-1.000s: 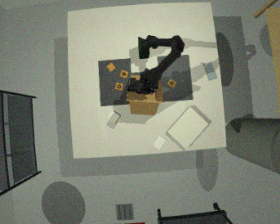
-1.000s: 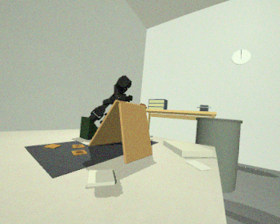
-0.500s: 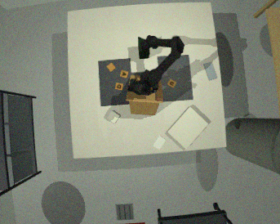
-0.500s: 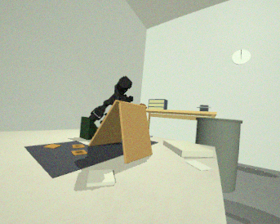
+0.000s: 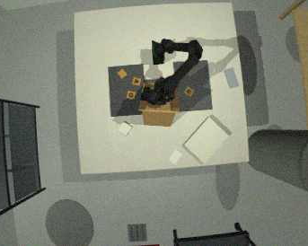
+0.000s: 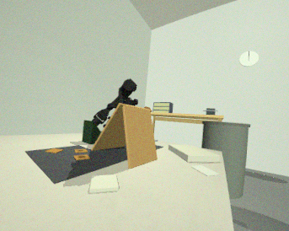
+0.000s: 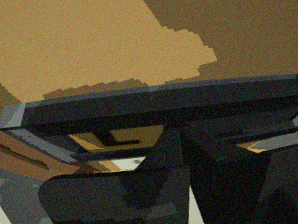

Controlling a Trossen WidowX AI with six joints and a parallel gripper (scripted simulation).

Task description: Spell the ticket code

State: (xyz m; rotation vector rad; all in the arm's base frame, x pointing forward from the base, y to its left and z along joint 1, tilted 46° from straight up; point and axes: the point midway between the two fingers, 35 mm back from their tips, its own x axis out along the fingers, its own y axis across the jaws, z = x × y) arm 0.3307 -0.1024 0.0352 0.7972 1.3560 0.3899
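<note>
My gripper tip is now 6 cm past the white ticket, 3 cm to the right of it and 8 cm above it. Round my gripper tip: dark mat: 14 cm behind, 4 cm to the left, 18 cm below; then white card: 17 cm ahead, 27 cm to the right, 17 cm below; then white box: 33 cm ahead, 32 cm to the left, 16 cm below.
</note>
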